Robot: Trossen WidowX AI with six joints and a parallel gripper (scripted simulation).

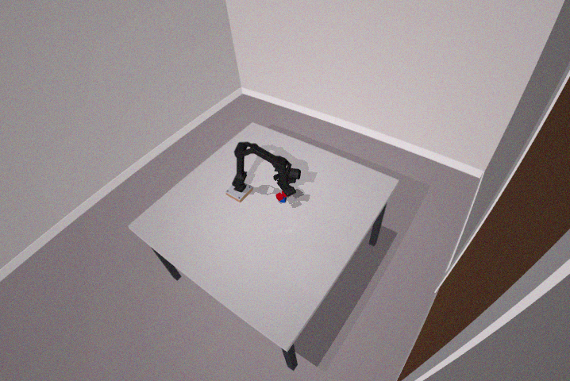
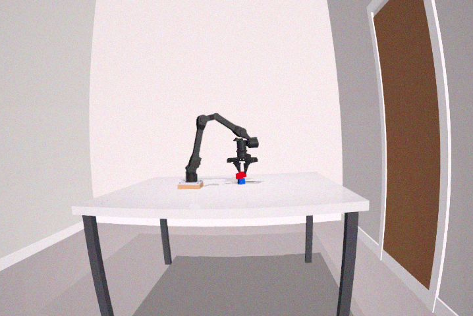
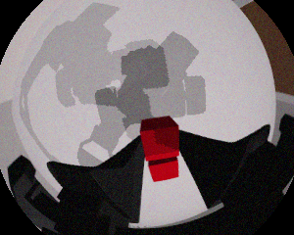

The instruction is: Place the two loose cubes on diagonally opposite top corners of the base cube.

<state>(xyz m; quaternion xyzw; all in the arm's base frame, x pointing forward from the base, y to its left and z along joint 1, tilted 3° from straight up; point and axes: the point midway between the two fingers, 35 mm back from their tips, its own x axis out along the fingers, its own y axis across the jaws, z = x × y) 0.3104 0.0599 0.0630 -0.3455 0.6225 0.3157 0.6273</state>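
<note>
Right now my gripper tip is 10 mm past the blue cube, 20 mm to the left of it and 40 mm above it.
</note>
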